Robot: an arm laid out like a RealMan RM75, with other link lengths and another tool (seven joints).
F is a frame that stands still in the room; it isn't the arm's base.
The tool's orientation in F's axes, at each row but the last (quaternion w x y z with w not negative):
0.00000 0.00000 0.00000 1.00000
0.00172 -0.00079 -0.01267 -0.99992
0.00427 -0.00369 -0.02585 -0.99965
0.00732 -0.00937 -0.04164 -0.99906
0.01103 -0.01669 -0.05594 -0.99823
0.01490 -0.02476 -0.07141 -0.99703
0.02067 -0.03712 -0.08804 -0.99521
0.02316 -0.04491 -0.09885 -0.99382
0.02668 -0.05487 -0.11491 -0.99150
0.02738 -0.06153 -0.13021 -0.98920
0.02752 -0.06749 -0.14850 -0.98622
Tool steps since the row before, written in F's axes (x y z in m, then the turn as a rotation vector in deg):
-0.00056 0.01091 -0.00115 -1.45 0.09 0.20
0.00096 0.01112 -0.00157 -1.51 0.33 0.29
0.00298 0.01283 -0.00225 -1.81 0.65 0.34
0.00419 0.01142 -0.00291 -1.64 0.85 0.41
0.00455 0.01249 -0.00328 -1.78 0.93 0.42
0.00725 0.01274 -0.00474 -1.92 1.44 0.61
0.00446 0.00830 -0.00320 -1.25 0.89 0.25
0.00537 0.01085 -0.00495 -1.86 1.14 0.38
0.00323 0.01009 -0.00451 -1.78 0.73 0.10
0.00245 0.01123 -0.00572 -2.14 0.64 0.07
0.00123 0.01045 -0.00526 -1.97 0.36 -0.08
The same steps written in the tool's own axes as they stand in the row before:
0.00056 -0.01091 -0.00115 1.45 -0.09 0.20
-0.00100 -0.01115 -0.00129 1.51 -0.33 0.30
-0.00310 -0.01290 -0.00156 1.81 -0.65 0.36
-0.00440 -0.01156 -0.00187 1.64 -0.84 0.45
-0.00491 -0.01267 -0.00171 1.77 -0.92 0.46
-0.00782 -0.01303 -0.00252 1.91 -1.40 0.72
-0.00498 -0.00851 -0.00136 1.23 -0.89 0.31
-0.00621 -0.01129 -0.00222 1.84 -1.14 0.44
-0.00413 -0.01061 -0.00170 1.75 -0.80 0.08
-0.00359 -0.01211 -0.00227 2.11 -0.75 -0.01
-0.00232 -0.01140 -0.00173 1.93 -0.51 -0.22

